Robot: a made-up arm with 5 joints.
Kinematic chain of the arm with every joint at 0, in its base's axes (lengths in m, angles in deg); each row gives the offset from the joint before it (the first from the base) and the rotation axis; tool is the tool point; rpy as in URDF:
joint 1: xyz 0 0 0.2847 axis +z
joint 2: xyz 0 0 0 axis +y
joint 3: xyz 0.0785 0 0.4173 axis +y
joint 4: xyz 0.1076 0 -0.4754 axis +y
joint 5: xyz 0.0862 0 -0.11 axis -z
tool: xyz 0 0 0 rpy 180 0 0
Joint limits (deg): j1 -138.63..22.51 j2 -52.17..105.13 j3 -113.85..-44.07 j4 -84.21..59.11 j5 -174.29..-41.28
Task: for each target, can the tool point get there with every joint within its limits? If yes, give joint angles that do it. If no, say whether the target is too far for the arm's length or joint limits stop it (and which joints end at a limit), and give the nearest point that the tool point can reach.
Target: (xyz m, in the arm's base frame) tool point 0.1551 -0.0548 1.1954
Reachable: yes | joints -19.46 -35.01 -102.21 38.50 -125.35
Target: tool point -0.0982 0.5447 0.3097
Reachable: no: joint limits stop it (at a limit: joint 1, joint 3, joint 4) | nearest point 0.4895 0.2028 0.3971 | short by 0.685 m
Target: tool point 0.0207 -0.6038 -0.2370
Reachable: yes | joints -88.04 73.31 -68.84 -19.43 -99.23
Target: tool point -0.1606 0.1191 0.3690
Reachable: no: joint limits stop it (at a limit: joint 1, joint 2, joint 3, joint 4) | nearest point -0.2361 -0.2079 0.7256 | short by 0.490 m
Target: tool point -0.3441 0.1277 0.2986
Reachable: no: joint limits stop it (at a limit: joint 1, joint 3, joint 4) | nearest point -0.4052 -0.3568 0.3279 | short by 0.489 m
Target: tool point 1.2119 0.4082 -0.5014
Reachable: no: too far | nearest point 0.7988 0.2690 -0.2334 | short by 0.512 m
